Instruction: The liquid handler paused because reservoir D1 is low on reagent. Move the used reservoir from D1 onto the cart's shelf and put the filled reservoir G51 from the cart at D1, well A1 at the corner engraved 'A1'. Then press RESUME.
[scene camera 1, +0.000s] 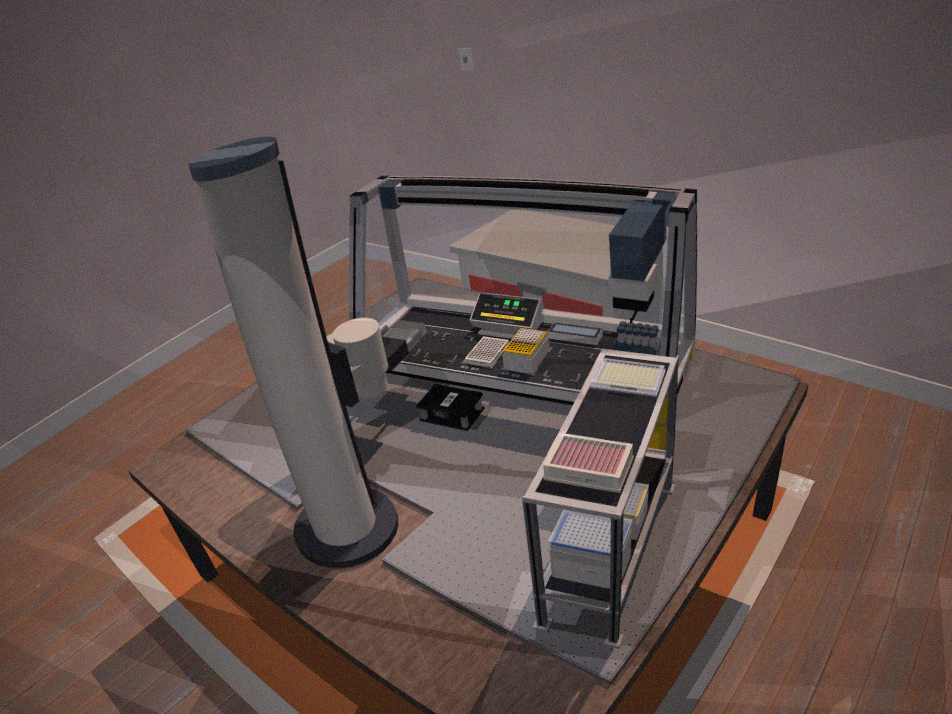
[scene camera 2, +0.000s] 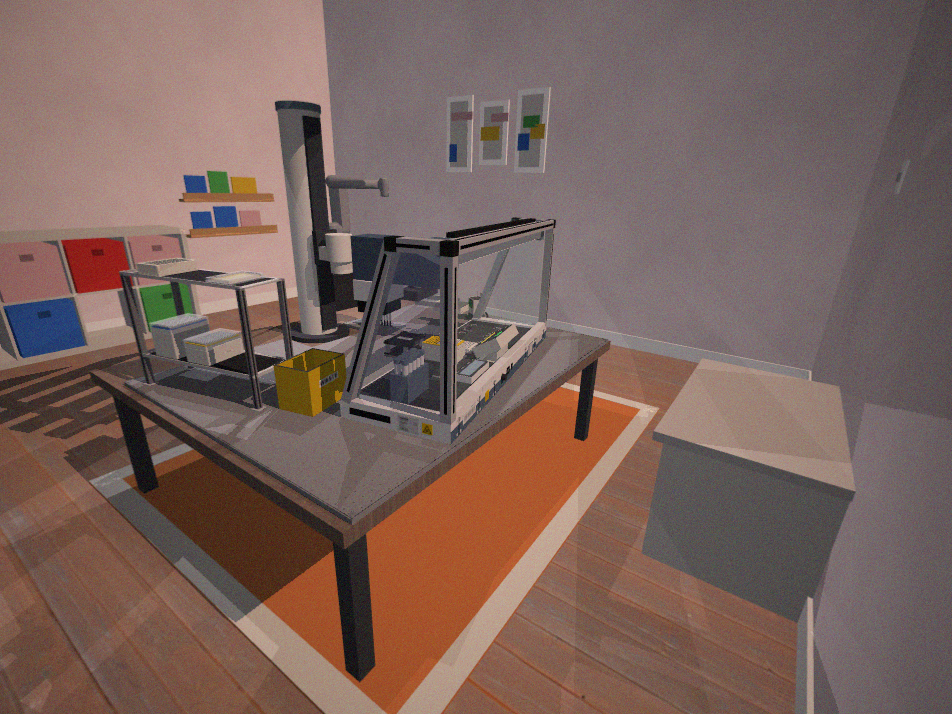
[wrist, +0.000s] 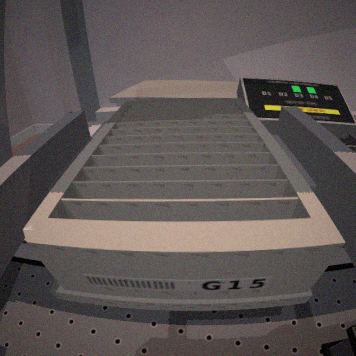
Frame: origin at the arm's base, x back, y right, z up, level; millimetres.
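Seen in the pictures: gripper, between the fingertips: (scene camera 1: 403, 330) (wrist: 180, 123); arm's base, origin of its link: (scene camera 1: 346, 528) (scene camera 2: 320, 334).
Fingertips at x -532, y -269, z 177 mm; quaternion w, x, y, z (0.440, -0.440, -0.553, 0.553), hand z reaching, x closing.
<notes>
Offsets run from my fingertips to a thing's top centre. "spot": to the spot under its first point.
My gripper (wrist: 180, 123) is shut on the used grey reservoir G15 {dx +13, dy +3, dz +1 mm} (wrist: 167, 235), one finger along each long side. Its label faces the wrist camera, it looks level and its visible troughs show no coloured liquid. In scene camera 1 the reservoir (scene camera 1: 406, 332) shows small at the left end of the handler's deck (scene camera 1: 476, 378); its height above the deck is unclear. A reservoir with pink-red troughs {dx +411, dy +859, dz +217 mm} (scene camera 1: 588, 456) stands on the near end of the cart's top shelf {spot: dx +492, dy +879, dz +185 mm} (scene camera 1: 572, 504); its label is too small to read. The RESUME button and corner A1 cannot be made out.
The handler's display {spot: dx -284, dy +138, dz -48 mm} (scene camera 1: 505, 310) (wrist: 295, 100) shows two green squares and a yellow bar. A pale-yellow plate {dx +159, dy +794, dz +200 mm} (scene camera 1: 630, 375) is on the cart's far end. Yellow and white racks stand mid-deck. The handler's frame posts, its blue head {spot: dx -168, dy +645, dz +318 mm} (scene camera 1: 636, 239) and a yellow bin {dx -29, dy +714, dz -29 mm} (scene camera 2: 307, 381) are obstacles.
</notes>
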